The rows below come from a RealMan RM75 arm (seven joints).
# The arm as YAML. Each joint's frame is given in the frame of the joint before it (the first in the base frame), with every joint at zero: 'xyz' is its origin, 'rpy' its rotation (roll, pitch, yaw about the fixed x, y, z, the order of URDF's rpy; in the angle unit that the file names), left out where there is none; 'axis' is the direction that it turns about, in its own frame. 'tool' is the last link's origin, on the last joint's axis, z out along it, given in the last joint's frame.
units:
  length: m
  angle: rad
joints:
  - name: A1
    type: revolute
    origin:
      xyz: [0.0, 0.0, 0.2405]
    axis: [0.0, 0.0, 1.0]
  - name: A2
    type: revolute
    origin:
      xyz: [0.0, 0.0, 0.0]
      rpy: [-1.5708, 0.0, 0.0]
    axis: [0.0, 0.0, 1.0]
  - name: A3
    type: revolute
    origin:
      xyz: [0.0, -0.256, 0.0]
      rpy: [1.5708, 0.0, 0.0]
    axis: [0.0, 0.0, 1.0]
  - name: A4
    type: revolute
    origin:
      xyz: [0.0, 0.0, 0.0]
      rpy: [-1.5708, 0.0, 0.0]
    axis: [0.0, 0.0, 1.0]
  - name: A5
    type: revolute
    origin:
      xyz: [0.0, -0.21, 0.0]
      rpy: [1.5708, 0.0, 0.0]
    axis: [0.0, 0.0, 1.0]
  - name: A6
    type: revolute
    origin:
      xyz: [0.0, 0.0, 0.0]
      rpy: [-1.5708, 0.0, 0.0]
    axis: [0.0, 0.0, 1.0]
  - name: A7
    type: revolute
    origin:
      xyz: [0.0, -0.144, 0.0]
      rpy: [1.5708, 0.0, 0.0]
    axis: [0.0, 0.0, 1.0]
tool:
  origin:
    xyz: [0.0, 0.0, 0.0]
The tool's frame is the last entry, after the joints.
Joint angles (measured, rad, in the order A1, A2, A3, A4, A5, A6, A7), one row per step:
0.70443, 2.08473, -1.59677, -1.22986, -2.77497, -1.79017, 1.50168
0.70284, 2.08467, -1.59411, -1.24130, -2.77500, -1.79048, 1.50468
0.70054, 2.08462, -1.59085, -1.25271, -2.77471, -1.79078, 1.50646
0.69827, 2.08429, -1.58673, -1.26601, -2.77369, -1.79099, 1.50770
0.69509, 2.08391, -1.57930, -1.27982, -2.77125, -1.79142, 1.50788
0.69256, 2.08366, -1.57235, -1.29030, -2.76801, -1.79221, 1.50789
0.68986, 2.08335, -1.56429, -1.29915, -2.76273, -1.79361, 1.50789
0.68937, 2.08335, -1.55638, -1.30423, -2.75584, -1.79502, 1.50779
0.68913, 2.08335, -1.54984, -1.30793, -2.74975, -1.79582, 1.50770
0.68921, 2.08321, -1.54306, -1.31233, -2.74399, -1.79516, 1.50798
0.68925, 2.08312, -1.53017, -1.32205, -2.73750, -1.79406, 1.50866
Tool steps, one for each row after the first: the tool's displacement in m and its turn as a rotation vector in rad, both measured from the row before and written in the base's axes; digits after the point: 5 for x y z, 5 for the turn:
-0.00175, 0.00065, 0.00099, 0.00791, 0.00499, 0.00482
-0.00153, 0.00053, 0.00104, 0.00731, 0.00566, 0.00457
-0.00192, 0.00072, 0.00131, 0.00814, 0.00723, 0.00613
-0.00178, 0.00073, 0.00165, 0.00912, 0.01034, 0.00442
-0.00139, 0.00048, 0.00132, 0.00685, 0.00958, 0.00221
-0.00112, 0.00025, 0.00124, 0.00578, 0.01114, -0.00053
-0.00129, 0.00028, 0.00075, 0.00330, 0.01152, -0.00160
-0.00107, 0.00026, 0.00055, 0.00262, 0.00986, -0.00135
-0.00131, 0.00061, 0.00066, 0.00453, 0.01036, 0.00018
-0.00233, 0.00141, 0.00174, 0.01100, 0.01610, 0.00175

